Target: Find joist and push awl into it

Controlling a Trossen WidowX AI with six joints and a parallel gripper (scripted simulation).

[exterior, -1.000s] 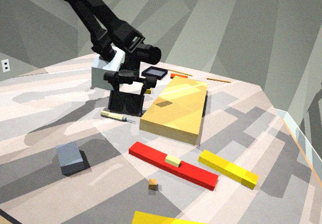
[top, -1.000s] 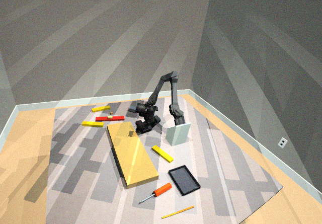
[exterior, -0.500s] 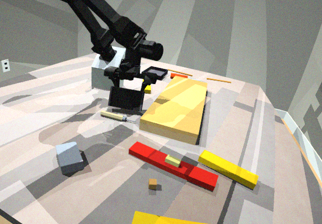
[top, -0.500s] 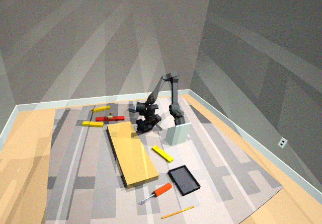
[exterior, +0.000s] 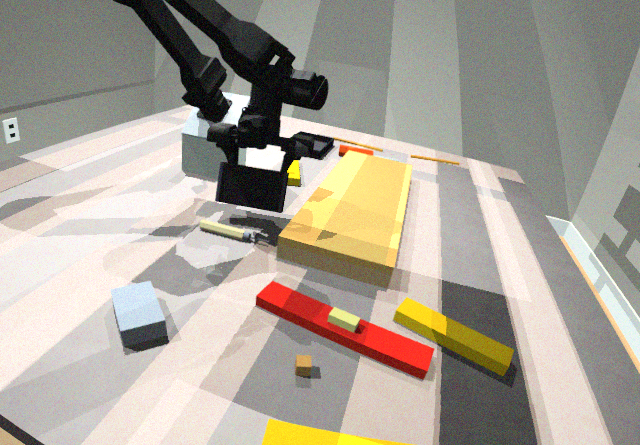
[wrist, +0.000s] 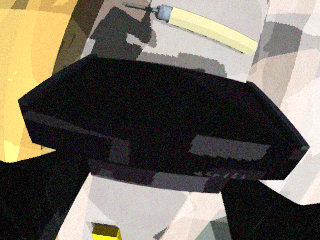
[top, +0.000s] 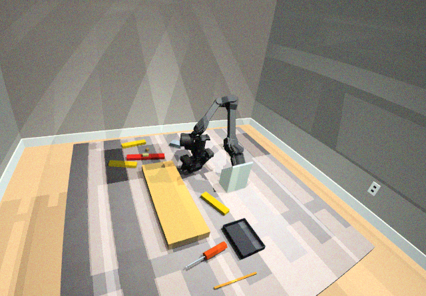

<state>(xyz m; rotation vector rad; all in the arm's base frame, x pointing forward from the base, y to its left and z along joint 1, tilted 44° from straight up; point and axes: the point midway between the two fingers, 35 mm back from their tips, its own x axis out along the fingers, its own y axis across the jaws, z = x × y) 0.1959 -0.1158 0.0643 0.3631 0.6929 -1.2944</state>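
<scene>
The awl is 3 cm ahead of my gripper tip, 10 cm to the right of it and 5 cm below it. Also, from my gripper tip: stud finder: 1 cm behind, 1 cm to the right; then red level: 25 cm ahead, 22 cm to the right, 4 cm below; then grey-blue block: 2 cm ahead, 33 cm to the right, 4 cm below.
</scene>
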